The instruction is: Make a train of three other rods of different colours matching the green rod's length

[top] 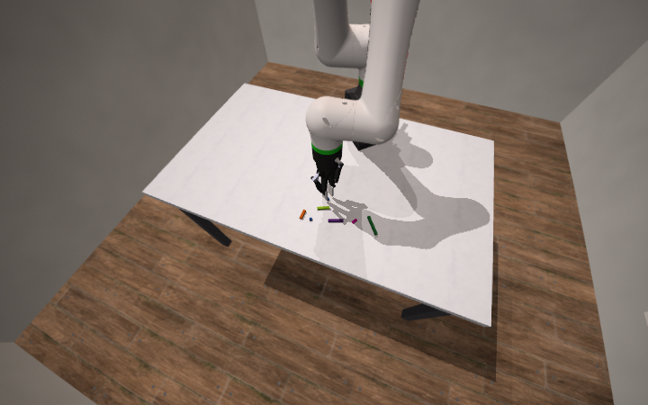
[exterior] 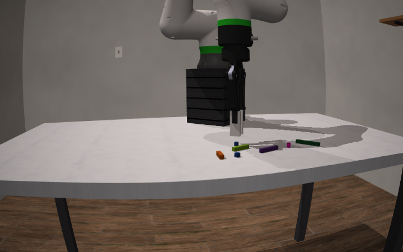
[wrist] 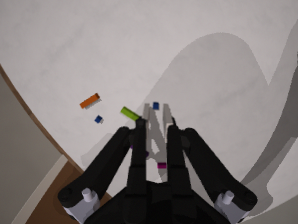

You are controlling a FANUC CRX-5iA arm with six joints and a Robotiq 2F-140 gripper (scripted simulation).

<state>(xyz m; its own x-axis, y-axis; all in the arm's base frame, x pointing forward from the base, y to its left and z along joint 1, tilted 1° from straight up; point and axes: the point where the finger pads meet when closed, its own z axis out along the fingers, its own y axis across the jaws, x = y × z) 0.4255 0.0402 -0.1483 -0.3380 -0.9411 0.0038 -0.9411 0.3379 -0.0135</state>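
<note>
The lime rod lies 6 cm below my hand, 5 cm ahead of it and 1 cm to the left of it. From my hand the other things lie so: magenta rod 14 cm to the left, 6 cm below, 3 cm ahead; orange rod 11 cm ahead, 6 cm below, 5 cm to the right; purple rod 8 cm to the left, 7 cm ahead, 6 cm below.
</note>
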